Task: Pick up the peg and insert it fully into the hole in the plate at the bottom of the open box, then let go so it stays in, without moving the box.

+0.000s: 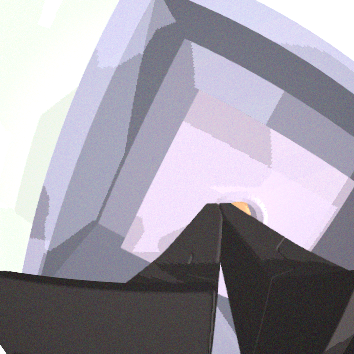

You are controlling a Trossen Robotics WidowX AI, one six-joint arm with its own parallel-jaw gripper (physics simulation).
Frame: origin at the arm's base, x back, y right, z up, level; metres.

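Seen in the pictures: gripper, fingertip midpoint: (217,215).
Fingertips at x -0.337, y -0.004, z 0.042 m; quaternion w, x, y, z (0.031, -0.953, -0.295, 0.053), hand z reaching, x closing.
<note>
Offsets run from my fingertips to a thing's top centre. "pt": to the spot under its first point.
My gripper (217,215) is shut with nothing between its fingers, and its tips meet in front of the plate. The pale pink plate {dx +0.019, dy -0.008, dz -0.034 m} (210,160) lies at the bottom of the open box. A small orange piece of the peg {dx +0.017, dy -0.008, dz -0.007 m} (242,206) shows just right of the fingertips, inside the round rim of the hole {pt dx +0.028, dy +0.001, dz -0.035 m} (264,214). The fingers hide the rest of the peg and most of the hole, so how deep the peg sits cannot be told.
The open lavender-grey box {dx +0.019, dy -0.008, dz +0.003 m} (85,130) surrounds the plate, with sloping inner walls at the left, top and right. The pale surface outside the box shows at the left edge.
</note>
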